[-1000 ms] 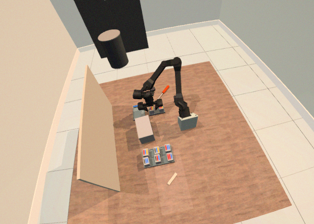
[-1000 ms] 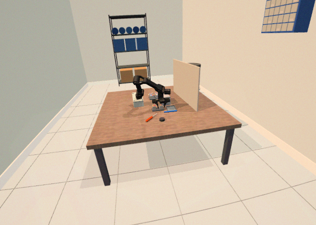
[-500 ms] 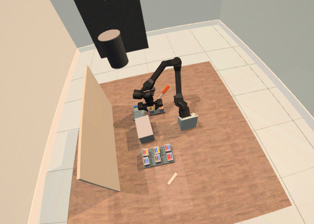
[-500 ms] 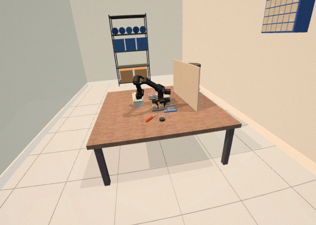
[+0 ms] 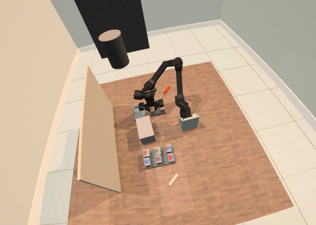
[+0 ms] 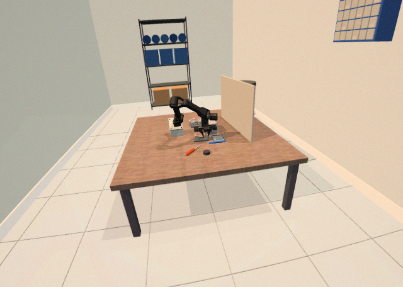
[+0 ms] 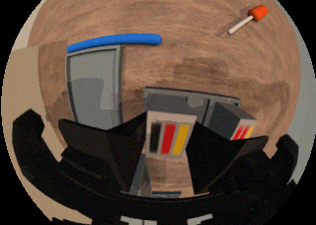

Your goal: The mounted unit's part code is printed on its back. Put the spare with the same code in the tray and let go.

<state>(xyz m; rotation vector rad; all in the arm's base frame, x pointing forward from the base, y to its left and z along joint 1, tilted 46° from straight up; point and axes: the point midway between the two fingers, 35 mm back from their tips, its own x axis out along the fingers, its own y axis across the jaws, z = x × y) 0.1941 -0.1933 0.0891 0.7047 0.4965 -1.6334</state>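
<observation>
My gripper tip is 4 cm past the small holder, 1 cm to the right of it and 1 cm above it. Round my gripper tip: grey tray (10 cm ahead, 3 cm to the right, 1 cm below); black puck (23 cm to the right, 7 cm behind, 1 cm below); mounted unit (17 cm to the left, 9 cm ahead, 3 cm above).
</observation>
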